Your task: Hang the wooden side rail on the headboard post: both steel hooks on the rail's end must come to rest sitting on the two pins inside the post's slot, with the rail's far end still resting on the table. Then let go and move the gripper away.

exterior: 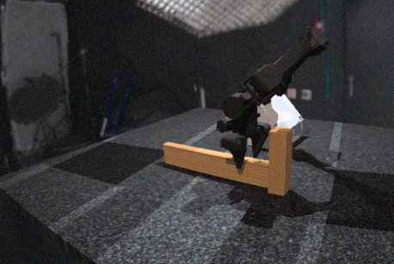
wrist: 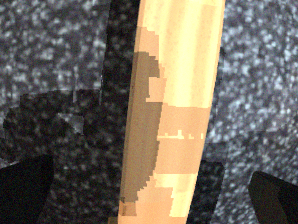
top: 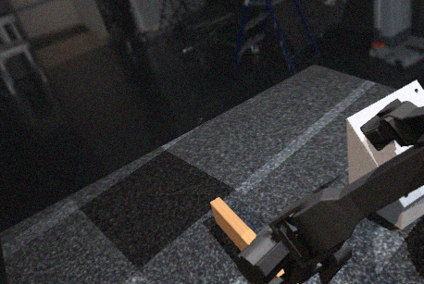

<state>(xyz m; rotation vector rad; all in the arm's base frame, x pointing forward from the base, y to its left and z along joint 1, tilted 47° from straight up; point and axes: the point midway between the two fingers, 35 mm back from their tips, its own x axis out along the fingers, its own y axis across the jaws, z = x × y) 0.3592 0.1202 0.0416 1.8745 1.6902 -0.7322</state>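
My gripper tip is 10 cm to the right of the wooden headboard post and 1 cm below it.
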